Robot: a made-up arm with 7 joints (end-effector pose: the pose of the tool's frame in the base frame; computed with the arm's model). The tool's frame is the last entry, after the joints. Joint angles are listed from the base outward.
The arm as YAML. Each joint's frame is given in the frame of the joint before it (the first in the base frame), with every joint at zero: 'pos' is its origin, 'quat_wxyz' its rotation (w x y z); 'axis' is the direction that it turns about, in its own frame. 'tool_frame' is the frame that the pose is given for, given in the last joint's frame.
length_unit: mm
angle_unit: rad
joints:
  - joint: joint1
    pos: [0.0, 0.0, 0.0]
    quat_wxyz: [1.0, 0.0, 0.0, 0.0]
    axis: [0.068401, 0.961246, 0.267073]
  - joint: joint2
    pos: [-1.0, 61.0, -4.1]
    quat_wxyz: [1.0, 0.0, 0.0, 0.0]
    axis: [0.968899, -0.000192, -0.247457]
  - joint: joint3
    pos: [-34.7, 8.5, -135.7]
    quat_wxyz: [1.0, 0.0, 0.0, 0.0]
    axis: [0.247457, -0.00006, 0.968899]
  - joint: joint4
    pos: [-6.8, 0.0, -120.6]
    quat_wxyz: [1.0, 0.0, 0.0, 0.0]
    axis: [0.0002, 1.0, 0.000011]
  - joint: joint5
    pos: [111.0, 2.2, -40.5]
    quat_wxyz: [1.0, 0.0, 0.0, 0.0]
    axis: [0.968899, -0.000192, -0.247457]
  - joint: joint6
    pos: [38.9, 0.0, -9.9]
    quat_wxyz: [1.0, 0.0, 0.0, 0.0]
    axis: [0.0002, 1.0, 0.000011]
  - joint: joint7
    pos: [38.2, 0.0, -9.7]
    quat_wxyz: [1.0, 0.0, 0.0, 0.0]
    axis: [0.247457, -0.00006, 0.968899]
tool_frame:
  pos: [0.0, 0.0, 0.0]
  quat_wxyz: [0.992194, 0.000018, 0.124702, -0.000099]
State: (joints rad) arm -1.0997 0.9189 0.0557 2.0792 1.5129 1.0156 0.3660
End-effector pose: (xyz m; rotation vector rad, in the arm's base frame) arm 0.2173 0.3796 -0.1753 2.1501 1.9163 0.7740
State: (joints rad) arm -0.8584 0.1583 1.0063 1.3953 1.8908 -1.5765 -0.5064
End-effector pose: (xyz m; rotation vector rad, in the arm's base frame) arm 0.2898 0.0881 -0.3188 0.7127 -0.4148 -1.4691
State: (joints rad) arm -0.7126 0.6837 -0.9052 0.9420 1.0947 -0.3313 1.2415
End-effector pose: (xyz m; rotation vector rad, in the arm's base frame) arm 0.2781 0.2035 -0.3212 1.6172 -0.8866 -0.3425
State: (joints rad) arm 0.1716 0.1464 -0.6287 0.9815 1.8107 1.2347 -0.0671
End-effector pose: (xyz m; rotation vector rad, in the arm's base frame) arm -0.0617 0.0952 -0.4172 2.5804 1.0754 -0.4638
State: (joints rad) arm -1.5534 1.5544 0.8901 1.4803 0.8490 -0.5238 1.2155
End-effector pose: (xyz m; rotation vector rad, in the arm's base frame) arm 0.1591 0.4684 0.1346 0.3991 -0.9819 2.2590
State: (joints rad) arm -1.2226 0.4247 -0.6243 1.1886 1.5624 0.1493 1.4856
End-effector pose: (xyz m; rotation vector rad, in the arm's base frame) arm 0.4343 0.1085 -0.1749 1.9188 -1.6055 0.4135
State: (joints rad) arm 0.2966 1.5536 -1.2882 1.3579 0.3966 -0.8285 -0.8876
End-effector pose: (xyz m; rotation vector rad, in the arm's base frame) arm -0.0668 0.4938 -0.0596 -0.3736 -2.4419 1.6152
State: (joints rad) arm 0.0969 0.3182 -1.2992 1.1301 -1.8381 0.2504 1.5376
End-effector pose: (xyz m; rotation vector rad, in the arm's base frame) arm -0.1358 0.1147 -0.4290 1.1190 2.0631 1.2290
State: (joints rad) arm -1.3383 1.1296 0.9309 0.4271 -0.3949 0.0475 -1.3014
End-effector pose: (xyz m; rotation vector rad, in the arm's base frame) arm 0.1958 0.3929 0.1564 0.6000 -1.0863 -0.3592
